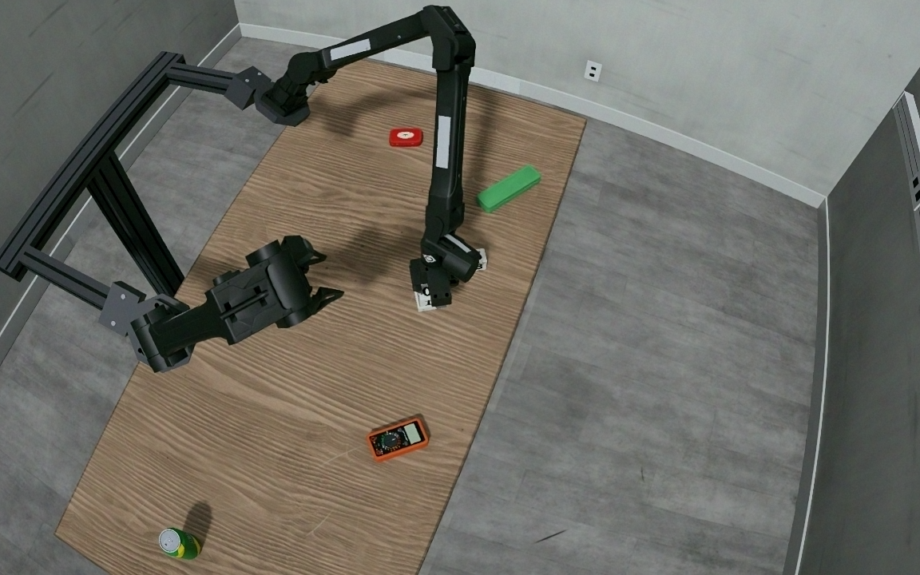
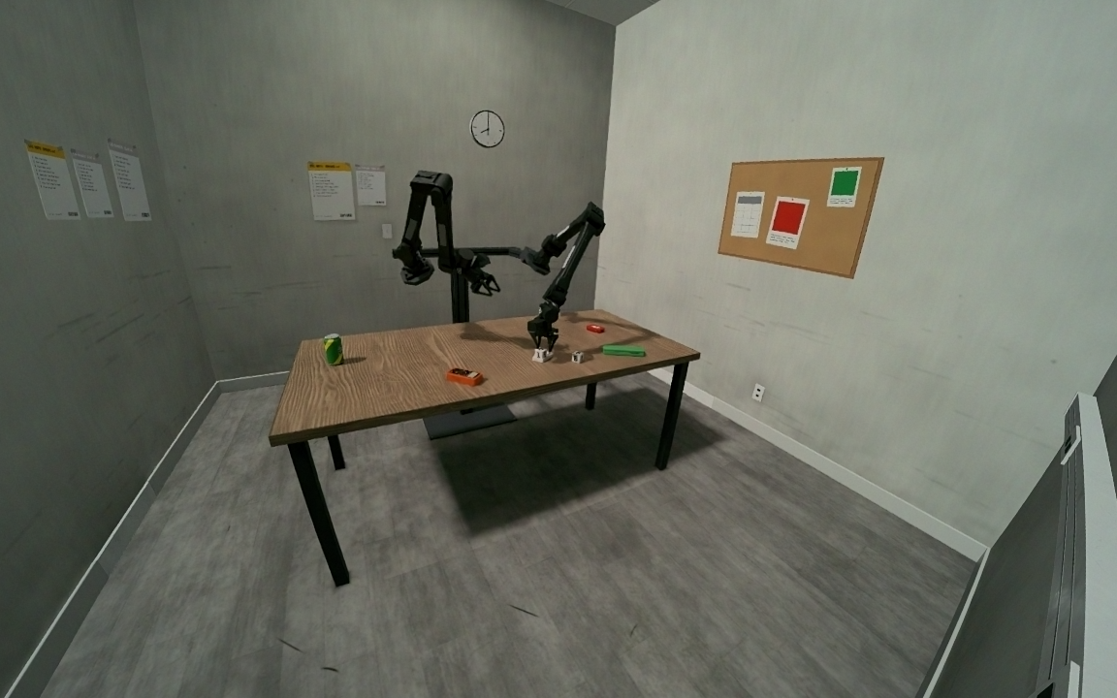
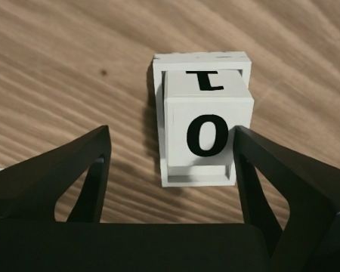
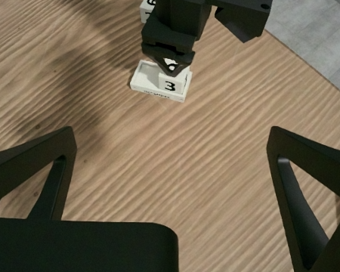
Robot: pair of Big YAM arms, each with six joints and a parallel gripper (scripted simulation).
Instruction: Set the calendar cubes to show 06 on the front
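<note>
My left hand is 3 cm past the white tray, 1 cm to the right of it and 5 cm above it. Round my left hand: orange multimeter (1 cm ahead, 38 cm to the right, 4 cm below); red case (22 cm behind, 49 cm to the left, 4 cm below).
</note>
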